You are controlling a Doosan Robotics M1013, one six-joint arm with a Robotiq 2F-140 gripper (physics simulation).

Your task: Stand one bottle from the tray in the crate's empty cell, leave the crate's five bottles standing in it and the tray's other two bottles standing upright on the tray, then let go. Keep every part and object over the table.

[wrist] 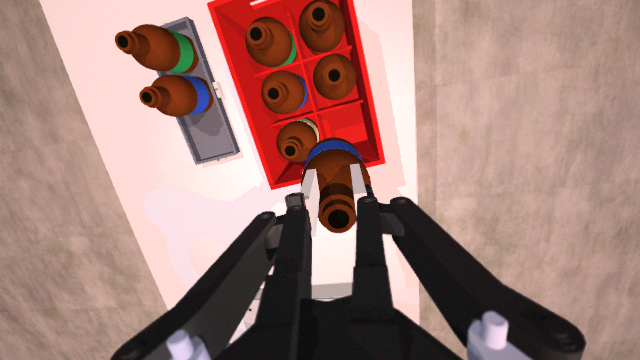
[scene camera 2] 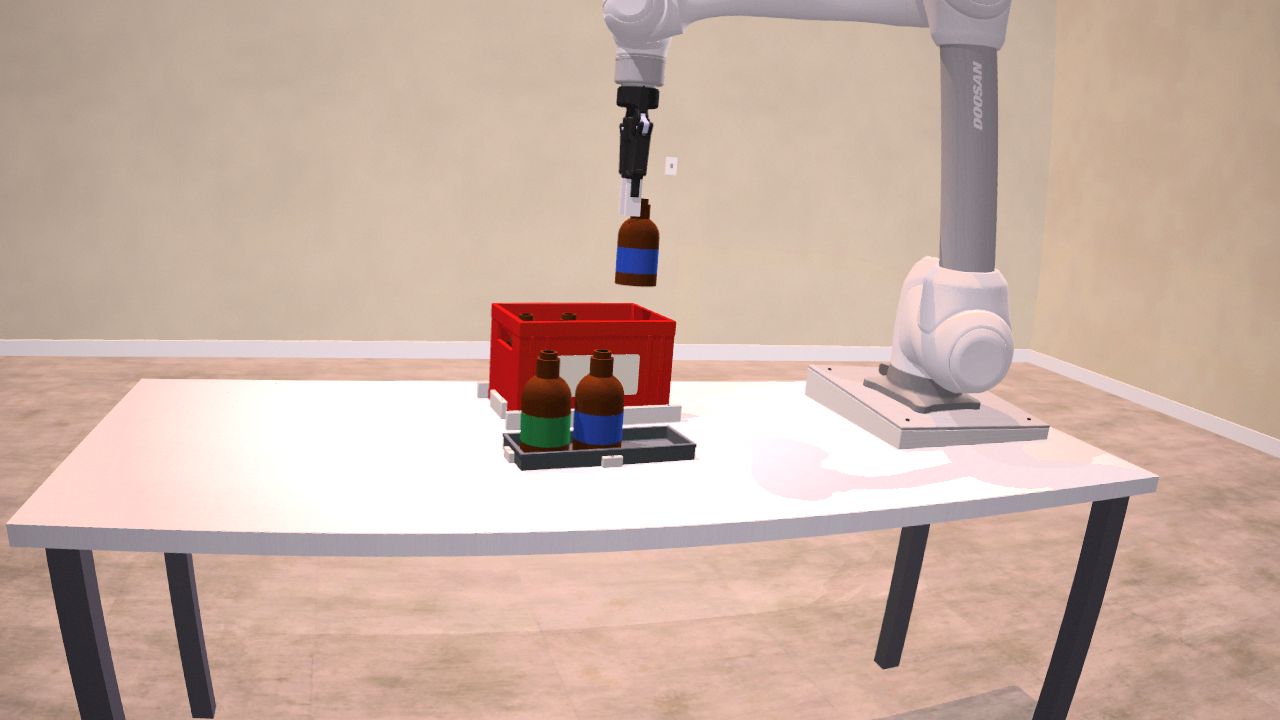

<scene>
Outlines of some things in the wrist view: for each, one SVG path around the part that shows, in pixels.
My gripper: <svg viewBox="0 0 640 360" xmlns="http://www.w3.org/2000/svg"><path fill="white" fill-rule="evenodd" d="M586 340L582 332L571 322L500 282L410 198L404 196L394 197L390 199L390 204L378 202L372 186L364 184L360 165L351 164L350 170L356 212L355 266L353 266L352 295L330 301L312 299L312 237L316 235L320 192L316 169L309 169L306 171L300 192L291 193L284 197L287 208L285 214L276 216L273 211L264 211L258 214L174 307L125 342L115 351L110 360L463 360L406 314L394 307L383 234L392 236L392 240L459 341L467 349L468 360L581 360ZM264 283L254 324L227 347Z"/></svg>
A green-labelled bottle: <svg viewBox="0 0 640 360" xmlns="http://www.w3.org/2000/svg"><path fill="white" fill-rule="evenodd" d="M115 35L116 46L125 54L132 55L141 66L150 70L189 73L196 68L199 62L191 38L154 24L141 24L132 31L123 30Z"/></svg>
A blue-labelled bottle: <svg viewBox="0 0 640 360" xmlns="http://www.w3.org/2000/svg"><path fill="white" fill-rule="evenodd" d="M139 93L139 99L144 105L149 108L156 108L162 114L171 117L205 112L211 108L214 101L208 82L203 78L195 76L162 75L156 78L151 86L144 87Z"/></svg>
</scene>
